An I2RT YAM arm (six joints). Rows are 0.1 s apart.
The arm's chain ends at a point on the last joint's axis. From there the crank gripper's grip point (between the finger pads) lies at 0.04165 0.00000 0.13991 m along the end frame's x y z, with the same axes.
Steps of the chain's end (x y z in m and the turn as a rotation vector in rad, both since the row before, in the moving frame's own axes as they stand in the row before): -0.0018, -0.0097, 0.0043, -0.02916, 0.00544, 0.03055; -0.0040, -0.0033, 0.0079, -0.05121, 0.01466, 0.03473; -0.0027, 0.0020, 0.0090, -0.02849, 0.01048, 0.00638; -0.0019, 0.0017, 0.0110, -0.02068, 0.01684, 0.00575; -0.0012, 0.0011, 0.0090, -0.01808, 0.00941, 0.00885; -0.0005, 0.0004, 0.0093, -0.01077, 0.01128, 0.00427; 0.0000, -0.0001, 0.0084, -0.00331, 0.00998, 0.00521
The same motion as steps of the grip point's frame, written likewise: -0.0011, -0.0043, 0.0040, -0.02916, 0.00544, 0.03055; -0.0021, 0.0053, 0.0071, -0.05121, 0.01466, 0.03473; -0.0012, 0.0062, 0.0085, -0.02849, 0.01048, 0.00638; 0.0004, 0.0048, 0.0102, -0.02068, 0.01684, 0.00575; 0.0001, 0.0040, 0.0086, -0.01808, 0.00941, 0.00885; 0.0011, 0.0021, 0.0088, -0.01077, 0.01128, 0.00427; 0.0014, 0.0006, 0.0080, -0.00331, 0.00998, 0.00521
